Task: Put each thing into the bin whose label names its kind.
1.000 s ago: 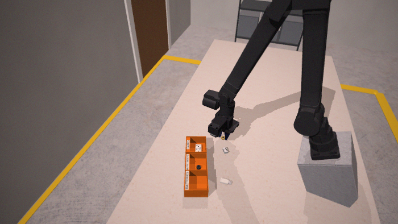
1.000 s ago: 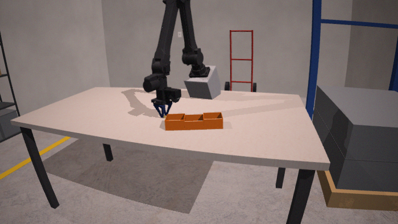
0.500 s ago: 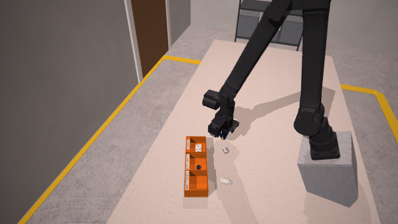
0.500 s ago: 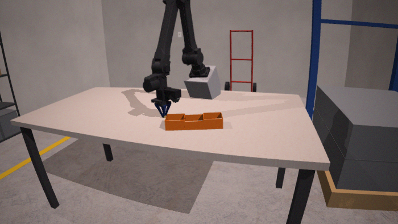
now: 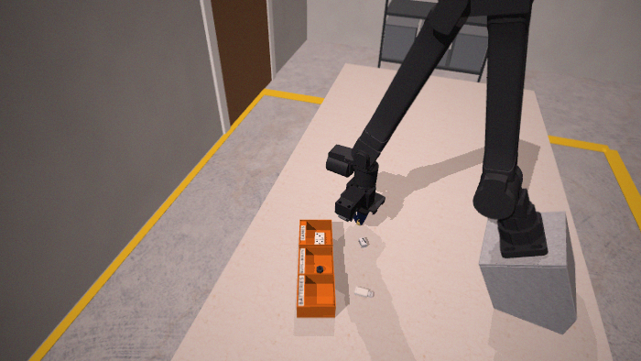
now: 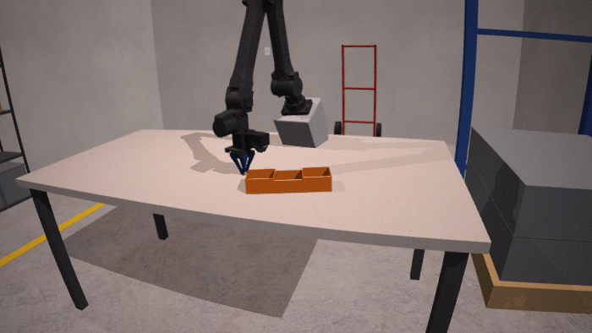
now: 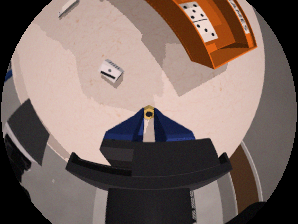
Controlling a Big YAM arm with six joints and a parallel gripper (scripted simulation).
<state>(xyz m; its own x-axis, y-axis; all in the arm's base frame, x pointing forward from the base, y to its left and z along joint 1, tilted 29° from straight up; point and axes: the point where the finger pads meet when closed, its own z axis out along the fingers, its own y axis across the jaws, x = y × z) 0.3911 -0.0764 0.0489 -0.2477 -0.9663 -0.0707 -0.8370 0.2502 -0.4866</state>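
The orange three-compartment bin lies 190 mm to the left of my hand, 70 mm ahead of it and 10 mm above it. The rest, counted from my hand: grey thing (70 mm to the left, 20 mm behind); white domino (100 mm to the left, 80 mm ahead); brass nut (10 mm below).
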